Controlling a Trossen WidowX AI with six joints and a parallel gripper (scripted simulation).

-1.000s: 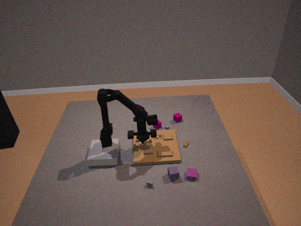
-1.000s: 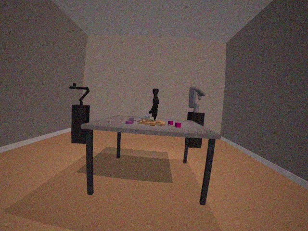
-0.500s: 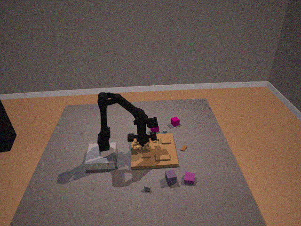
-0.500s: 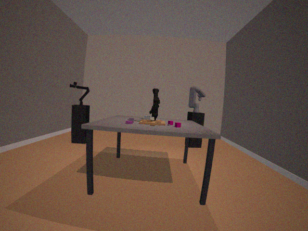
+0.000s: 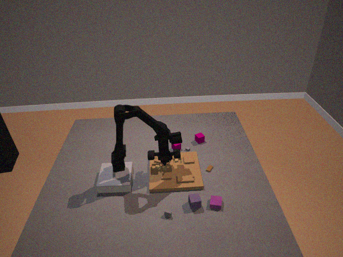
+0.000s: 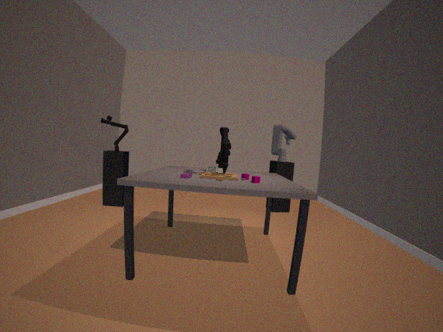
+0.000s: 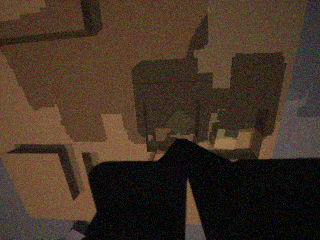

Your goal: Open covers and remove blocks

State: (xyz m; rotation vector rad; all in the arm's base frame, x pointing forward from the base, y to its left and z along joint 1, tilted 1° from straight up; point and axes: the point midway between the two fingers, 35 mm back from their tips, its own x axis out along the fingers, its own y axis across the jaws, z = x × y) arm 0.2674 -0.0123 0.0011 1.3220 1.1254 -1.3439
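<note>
My gripper tip is now 5 cm short of the tan puzzle board, 4 cm to the left of it and 1 cm above it. Also, from my gripper tip: small tan piece 26 cm ahead, 7 cm to the right, 2 cm below; small grey piece 34 cm to the right, 5 cm behind, 1 cm below; purple block 30 cm to the right, 9 cm ahead.
</note>
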